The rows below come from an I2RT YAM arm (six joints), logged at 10 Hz.
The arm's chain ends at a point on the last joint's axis. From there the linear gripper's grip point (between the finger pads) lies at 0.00 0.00 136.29 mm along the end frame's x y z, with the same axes.
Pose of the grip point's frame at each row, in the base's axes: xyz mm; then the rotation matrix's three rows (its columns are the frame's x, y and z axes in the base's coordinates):
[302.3, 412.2, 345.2], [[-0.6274, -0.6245, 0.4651], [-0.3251, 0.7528, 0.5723], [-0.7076, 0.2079, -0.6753]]
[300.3, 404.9, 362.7], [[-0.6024, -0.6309, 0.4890], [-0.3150, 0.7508, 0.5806], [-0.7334, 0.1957, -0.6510]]
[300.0, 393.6, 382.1], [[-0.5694, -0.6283, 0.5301], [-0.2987, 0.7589, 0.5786], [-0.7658, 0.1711, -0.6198]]
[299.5, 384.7, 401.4], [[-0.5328, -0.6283, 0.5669], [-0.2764, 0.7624, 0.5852], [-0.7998, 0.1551, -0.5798]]
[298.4, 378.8, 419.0], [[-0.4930, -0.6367, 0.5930], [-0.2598, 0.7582, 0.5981], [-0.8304, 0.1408, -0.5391]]
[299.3, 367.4, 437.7], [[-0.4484, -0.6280, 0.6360], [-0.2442, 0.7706, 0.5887], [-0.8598, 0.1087, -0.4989]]
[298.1, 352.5, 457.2], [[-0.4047, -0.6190, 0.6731], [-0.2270, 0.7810, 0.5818], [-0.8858, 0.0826, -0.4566]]
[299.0, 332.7, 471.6], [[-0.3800, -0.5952, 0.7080], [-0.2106, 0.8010, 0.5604], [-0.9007, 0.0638, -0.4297]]
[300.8, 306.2, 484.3], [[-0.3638, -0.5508, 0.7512], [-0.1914, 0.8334, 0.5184], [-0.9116, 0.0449, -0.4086]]
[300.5, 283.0, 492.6], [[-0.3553, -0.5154, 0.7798], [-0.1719, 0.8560, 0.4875], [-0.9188, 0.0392, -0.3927]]
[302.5, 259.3, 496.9], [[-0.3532, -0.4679, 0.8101], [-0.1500, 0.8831, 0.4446], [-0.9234, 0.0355, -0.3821]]
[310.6, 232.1, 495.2], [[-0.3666, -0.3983, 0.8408], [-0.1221, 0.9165, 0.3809], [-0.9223, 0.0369, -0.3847]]
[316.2, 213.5, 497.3], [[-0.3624, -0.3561, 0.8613], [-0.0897, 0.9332, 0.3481], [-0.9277, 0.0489, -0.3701]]
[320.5, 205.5, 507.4], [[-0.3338, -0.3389, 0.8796], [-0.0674, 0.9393, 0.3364], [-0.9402, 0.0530, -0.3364]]
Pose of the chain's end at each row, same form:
[238.9, 334.2, 437.2], [[-0.6274, -0.6245, 0.4651], [-0.3251, 0.7528, 0.5723], [-0.7076, 0.2079, -0.6753]]
[233.7, 325.8, 451.4], [[-0.6024, -0.6309, 0.4890], [-0.3150, 0.7508, 0.5806], [-0.7334, 0.1957, -0.6510]]
[227.8, 314.7, 466.6], [[-0.5694, -0.6283, 0.5301], [-0.2987, 0.7589, 0.5786], [-0.7658, 0.1711, -0.6198]]
[222.2, 304.9, 480.4], [[-0.5328, -0.6283, 0.5669], [-0.2764, 0.7624, 0.5852], [-0.7998, 0.1551, -0.5798]]
[217.6, 297.3, 492.5], [[-0.4930, -0.6367, 0.5930], [-0.2598, 0.7582, 0.5981], [-0.8304, 0.1408, -0.5391]]
[212.6, 287.2, 505.7], [[-0.4484, -0.6280, 0.6360], [-0.2442, 0.7706, 0.5887], [-0.8598, 0.1087, -0.4989]]
[206.4, 273.2, 519.4], [[-0.4047, -0.6190, 0.6731], [-0.2270, 0.7810, 0.5818], [-0.8858, 0.0826, -0.4566]]
[202.5, 256.3, 530.2], [[-0.3800, -0.5952, 0.7080], [-0.2106, 0.8010, 0.5604], [-0.9007, 0.0638, -0.4297]]
[198.4, 235.5, 540.0], [[-0.3638, -0.5508, 0.7512], [-0.1914, 0.8334, 0.5184], [-0.9116, 0.0449, -0.4086]]
[194.2, 216.6, 546.1], [[-0.3553, -0.5154, 0.7798], [-0.1719, 0.8560, 0.4875], [-0.9188, 0.0392, -0.3927]]
[192.1, 198.7, 549.0], [[-0.3532, -0.4679, 0.8101], [-0.1500, 0.8831, 0.4446], [-0.9234, 0.0355, -0.3821]]
[196.0, 180.2, 547.6], [[-0.3666, -0.3983, 0.8408], [-0.1221, 0.9165, 0.3809], [-0.9223, 0.0369, -0.3847]]
[198.8, 166.1, 547.7], [[-0.3624, -0.3561, 0.8613], [-0.0897, 0.9332, 0.3481], [-0.9277, 0.0489, -0.3701]]
[200.6, 159.7, 553.2], [[-0.3338, -0.3389, 0.8796], [-0.0674, 0.9393, 0.3364], [-0.9402, 0.0530, -0.3364]]

